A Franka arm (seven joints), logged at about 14 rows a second.
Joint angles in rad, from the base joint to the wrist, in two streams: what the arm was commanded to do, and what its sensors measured. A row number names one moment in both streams.
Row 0, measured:
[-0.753 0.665 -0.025 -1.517 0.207 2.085 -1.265]
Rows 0 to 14, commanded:
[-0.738 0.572 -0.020 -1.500 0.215 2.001 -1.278]
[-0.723 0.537 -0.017 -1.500 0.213 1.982 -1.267]
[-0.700 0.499 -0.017 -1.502 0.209 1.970 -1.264]
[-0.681 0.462 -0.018 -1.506 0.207 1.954 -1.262]
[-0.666 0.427 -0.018 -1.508 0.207 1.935 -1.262]
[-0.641 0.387 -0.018 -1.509 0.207 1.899 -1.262]
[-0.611 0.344 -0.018 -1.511 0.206 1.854 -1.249]
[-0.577 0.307 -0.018 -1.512 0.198 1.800 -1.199]
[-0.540 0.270 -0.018 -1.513 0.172 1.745 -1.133]
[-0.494 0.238 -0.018 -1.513 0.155 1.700 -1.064]
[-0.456 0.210 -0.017 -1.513 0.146 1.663 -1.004]
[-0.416 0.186 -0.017 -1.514 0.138 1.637 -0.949]
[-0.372 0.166 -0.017 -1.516 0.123 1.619 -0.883]
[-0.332 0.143 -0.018 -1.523 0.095 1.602 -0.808]
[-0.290 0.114 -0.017 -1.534 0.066 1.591 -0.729]
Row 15, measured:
[-0.356 0.176 -0.002 -1.488 0.114 1.608 -0.843]
